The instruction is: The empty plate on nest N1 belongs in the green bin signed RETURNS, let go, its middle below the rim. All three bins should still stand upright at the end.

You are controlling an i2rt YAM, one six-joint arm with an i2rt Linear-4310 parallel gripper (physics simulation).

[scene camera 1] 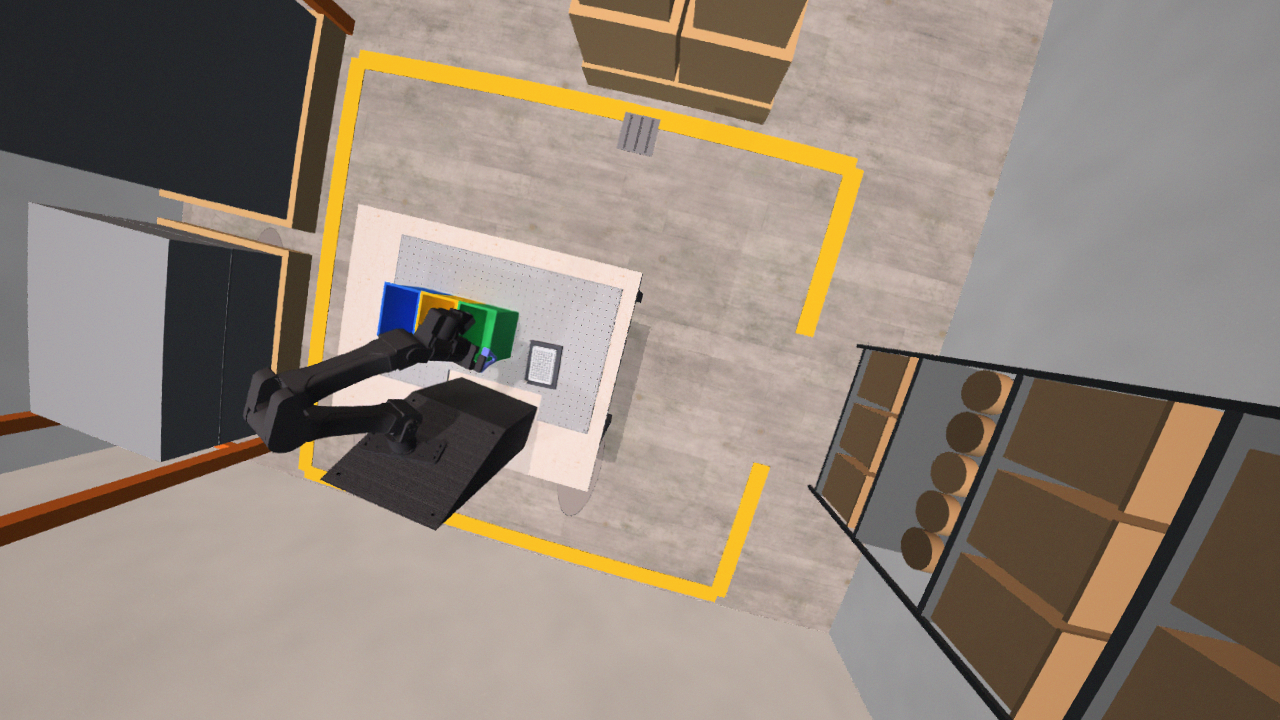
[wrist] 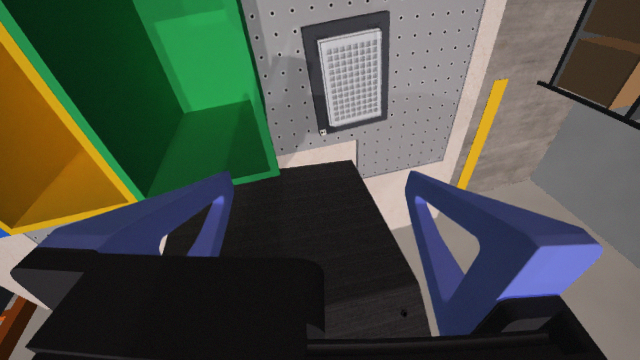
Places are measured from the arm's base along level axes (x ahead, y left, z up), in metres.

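Where they show: gripper, fingertip midpoint: point(scene camera 1: 483, 353) point(wrist: 319, 180); arm's base, origin of the base link: point(scene camera 1: 404, 446).
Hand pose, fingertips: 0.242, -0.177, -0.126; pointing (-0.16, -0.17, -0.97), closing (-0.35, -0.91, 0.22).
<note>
Things, the pixels of their centre, and the offset from my fingertips, as dx, dy, dz. Level surfaces: height alone.
- white plate, body centre: point(wrist: 352, 81) point(scene camera 1: 542, 365) -0.070, -0.086, -0.244
- green bin, body centre: point(wrist: 188, 62) point(scene camera 1: 486, 332) +0.054, +0.078, -0.173
- yellow bin, body centre: point(wrist: 58, 91) point(scene camera 1: 451, 322) +0.088, +0.204, -0.173
- blue bin, body centre: point(scene camera 1: 417, 313) +0.122, +0.329, -0.173
- grey perforated board, its level: dz -0.263
- pale table, its level: dz -0.276
The white plate point(scene camera 1: 541, 365) point(wrist: 352, 77), with a grid of small wells, lies flat in its dark nest point(scene camera 1: 529, 365) point(wrist: 385, 65) to the right of the bins. The green bin point(scene camera 1: 505, 335) point(wrist: 210, 60) stands upright; the inside that shows holds no plate, and its sign cannot be read. The yellow bin point(scene camera 1: 436, 306) point(wrist: 50, 165) and the blue bin point(scene camera 1: 398, 308) stand upright to its left. My gripper point(scene camera 1: 486, 358) point(wrist: 319, 180) is open and empty, above the near side of the green bin and left of the nest. The arm hides part of the yellow bin in the scene view.
A grey perforated board point(scene camera 1: 577, 313) point(wrist: 425, 75) lies under the bins and nest on the pale table point(scene camera 1: 563, 456). The black arm base block point(scene camera 1: 483, 402) point(wrist: 300, 215) stands at the near side. Shelving with boxes stands far off to the right.
</note>
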